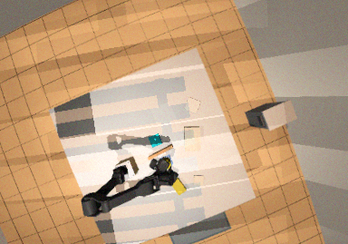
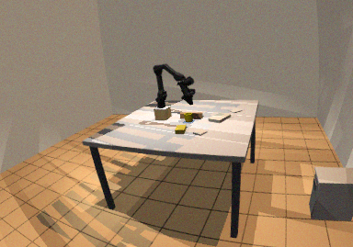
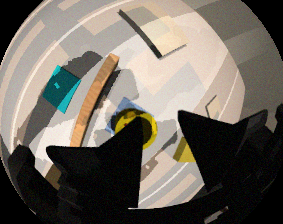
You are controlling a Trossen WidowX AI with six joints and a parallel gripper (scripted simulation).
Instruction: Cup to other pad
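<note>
Now: the cup 110 mm below my gripper tip, 40 mm behind it and 20 mm to the right of it. Round my gripper tip: brown bar: 130 mm below, 70 mm to the left, 50 mm behind; teal pad: 160 mm to the left, 150 mm below, 70 mm behind; blue pad: 150 mm below, 30 mm behind, 20 mm to the right.
</note>
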